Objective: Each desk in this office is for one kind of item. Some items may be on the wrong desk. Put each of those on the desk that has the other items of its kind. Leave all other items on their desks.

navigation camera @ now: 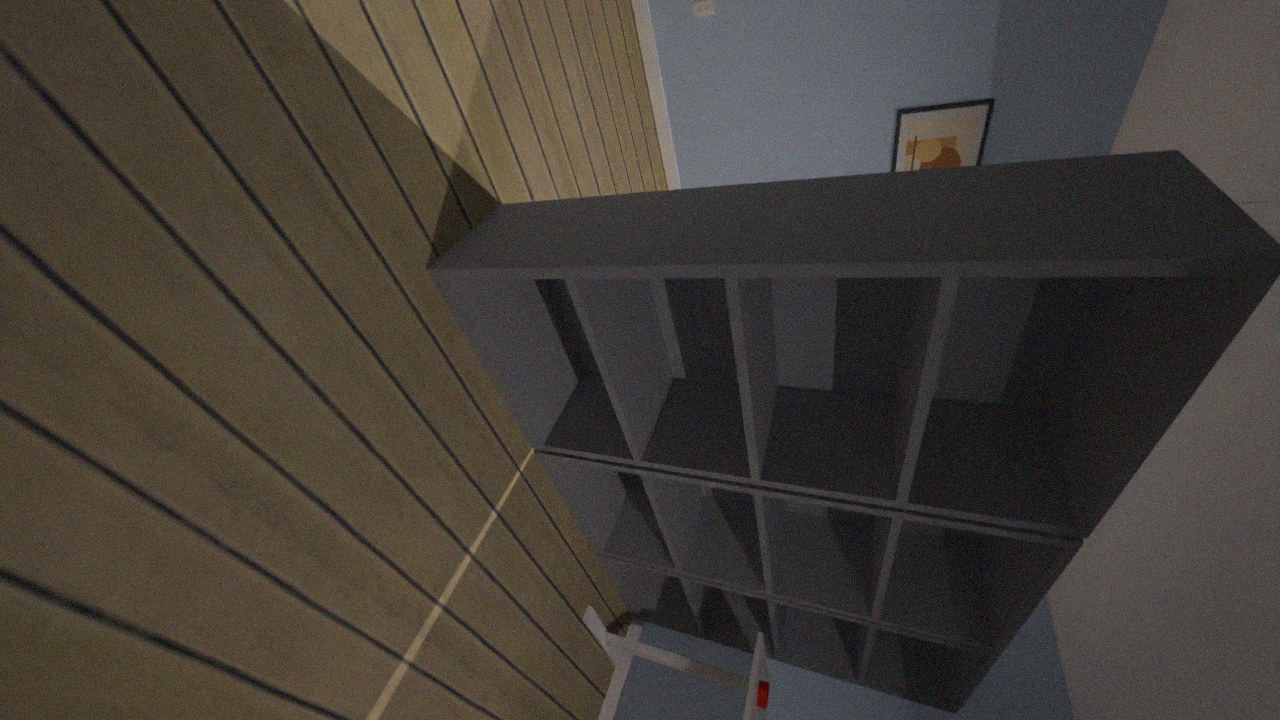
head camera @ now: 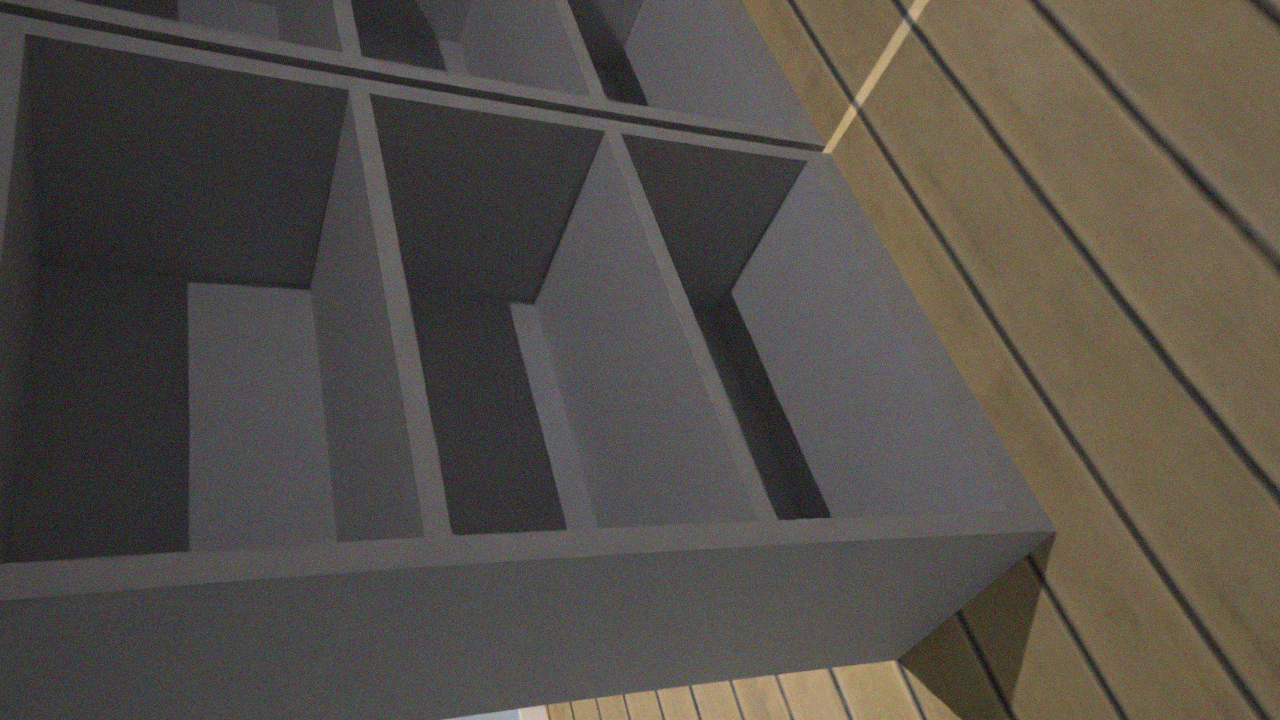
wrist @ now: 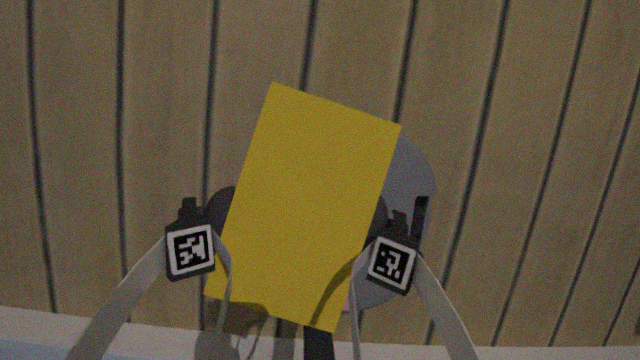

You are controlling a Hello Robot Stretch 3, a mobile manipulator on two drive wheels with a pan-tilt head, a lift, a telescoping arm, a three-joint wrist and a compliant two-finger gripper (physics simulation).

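Places are measured from the robot's base along level axes (x right, y back, z down), in millimetres.
Pixels of known places: gripper, fingertip midpoint: point(wrist: 297, 211).
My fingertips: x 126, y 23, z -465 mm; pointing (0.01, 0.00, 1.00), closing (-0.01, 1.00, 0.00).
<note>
Behind a point stands the place of what it marks.
My gripper point(wrist: 297, 211) {y 23, x 126, z -465 mm} is shut on a yellow box-like item point(wrist: 307, 200) {y 27, x 147, z -507 mm}, whose flat rectangular face shows between the fingertips in the wrist view. A grey rounded shape point(wrist: 412, 172) {y 207, x 99, z -160 mm} and a small pink patch point(wrist: 345, 304) {y 125, x -152, z -161 mm} show partly behind it; what they belong to is hidden. Floorboards lie beyond the item. In the navigation view, part of a light-coloured desk point(navigation camera: 756, 662) {y -686, x 2626, z -943 mm} shows at the bottom edge, beyond the shelves, with a small red item point(navigation camera: 762, 694) {y -599, x 2793, z -974 mm} at its top. The red item's kind is too small to tell.
A large dark grey shelf unit point(head camera: 501, 608) {y -1130, x 619, z -872 mm} point(navigation camera: 805, 223) {y -1199, x 622, z -1129 mm} with open compartments stands close in the head and navigation views, which are turned sideways. Wood floor point(head camera: 1118, 268) {y -672, x 847, z 0 mm} point(navigation camera: 223, 358) {y -432, x 445, z 0 mm} runs along it. A framed picture point(navigation camera: 939, 138) {y -3161, x 1245, z -1643 mm} hangs on the blue wall point(navigation camera: 805, 80) {y -3199, x 854, z -933 mm}.
</note>
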